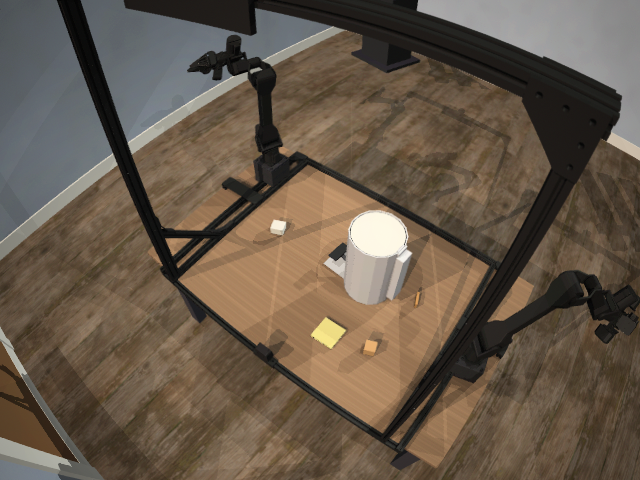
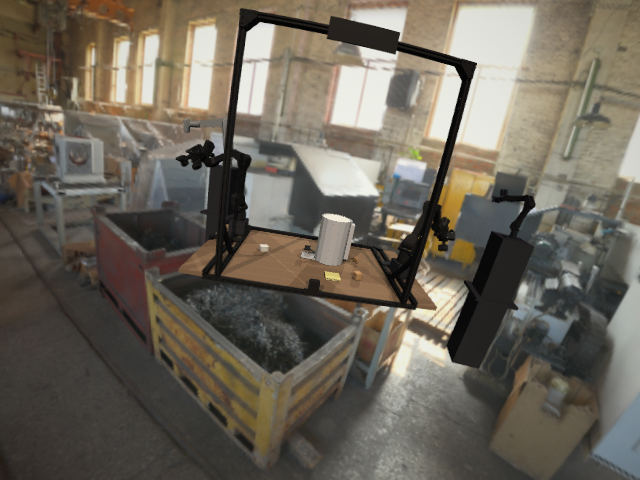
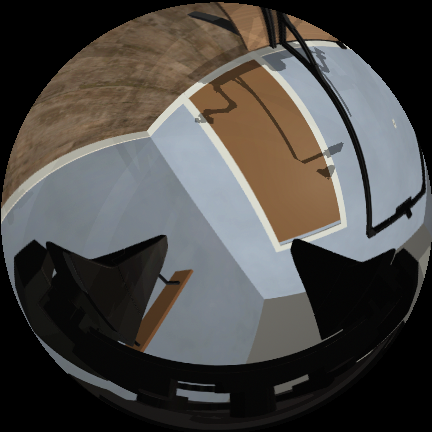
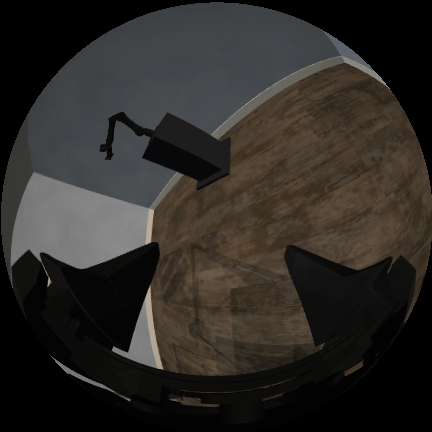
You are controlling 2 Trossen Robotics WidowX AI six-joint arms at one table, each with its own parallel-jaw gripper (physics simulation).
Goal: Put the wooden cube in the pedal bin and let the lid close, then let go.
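Places are measured from the left arm's base along level axes (x ahead, y left, z up), in millimetres.
Where they show: left gripper, fingertip midpoint: [image 1: 188,69] [image 2: 180,155] [image 3: 232,244]; right gripper, fingertip midpoint: [image 2: 446,243] [image 4: 224,251]; left arm's base, link origin: [image 1: 271,159] [image 2: 239,219]; right arm's base, link origin: [image 1: 473,353] [image 2: 403,261].
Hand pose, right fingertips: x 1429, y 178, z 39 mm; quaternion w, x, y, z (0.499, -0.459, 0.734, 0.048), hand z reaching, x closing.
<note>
Each offset is from my right fingertips to the top centre of the thing.
The wooden cube {dx -706, dy -531, dz -109 mm} [image 1: 370,347] [image 2: 357,275], small and orange-tan, rests on the table near the front, right of a yellow pad. The white cylindrical pedal bin {dx -850, dy -334, dz +113 mm} [image 1: 368,276] [image 2: 331,241] stands upright behind it with its lid {dx -850, dy -334, dz +111 mm} [image 1: 377,234] closed. Its black pedal {dx -983, dy -327, dz -92 mm} [image 1: 338,251] points left, and a raised strip runs down its right side. My left gripper [image 1: 192,68] [image 2: 180,160] [image 3: 232,244] is open and empty, high beyond the table's left side. My right gripper [image 1: 615,330] [image 4: 224,251] is open and empty, out past the right edge, far from the cube.
A white block {dx -1227, dy -359, dz -115 mm} [image 1: 278,226] [image 2: 264,248] lies back left, and the flat yellow pad {dx -837, dy -564, dz -132 mm} [image 1: 328,332] [image 2: 332,276] lies in front of the bin. A thin orange item {dx -685, dy -299, dz -119 mm} [image 1: 417,298] lies right of the bin. Black frame posts [image 1: 116,139] [image 2: 450,139] rise at the table's sides.
</note>
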